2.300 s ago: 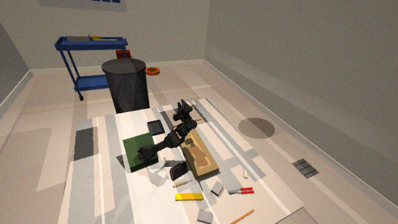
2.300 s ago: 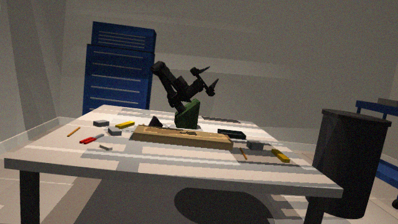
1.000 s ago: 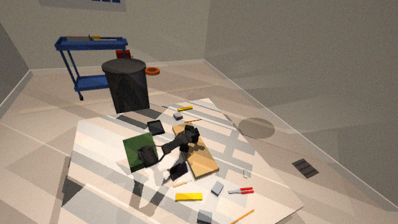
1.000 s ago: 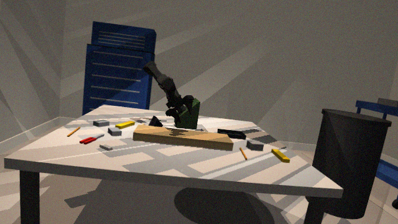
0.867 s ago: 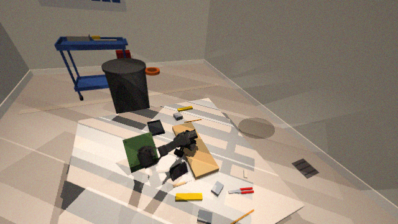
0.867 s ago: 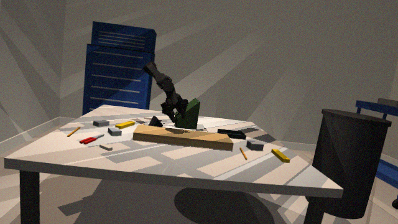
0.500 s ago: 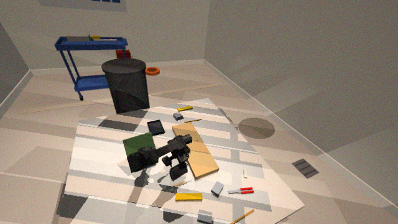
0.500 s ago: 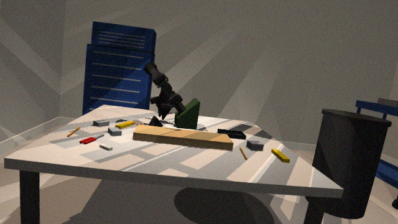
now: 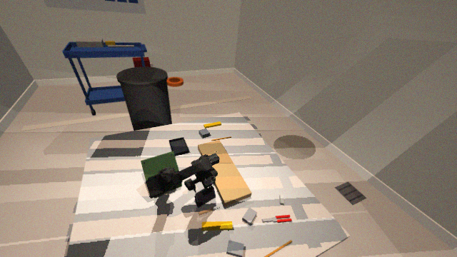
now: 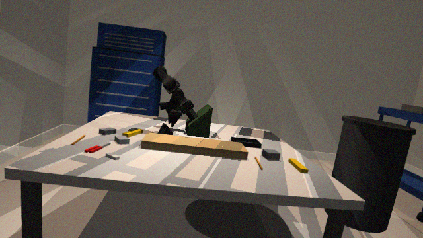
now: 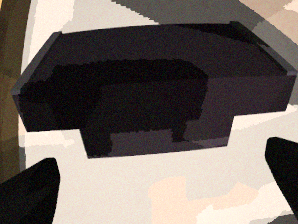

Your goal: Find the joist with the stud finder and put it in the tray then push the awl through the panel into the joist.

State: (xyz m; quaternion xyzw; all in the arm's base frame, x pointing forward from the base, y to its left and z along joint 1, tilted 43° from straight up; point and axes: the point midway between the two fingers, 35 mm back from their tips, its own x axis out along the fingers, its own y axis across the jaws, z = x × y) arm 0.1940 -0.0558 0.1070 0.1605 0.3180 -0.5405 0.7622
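Now: gripper tip 10 mm past the stud finder, 10 mm to the left of it and 50 mm above it. Also, from my gripper tip: awl (30 mm ahead, 100 mm to the right, 70 mm below); then black tray (90 mm behind, 460 mm to the left, 60 mm below).
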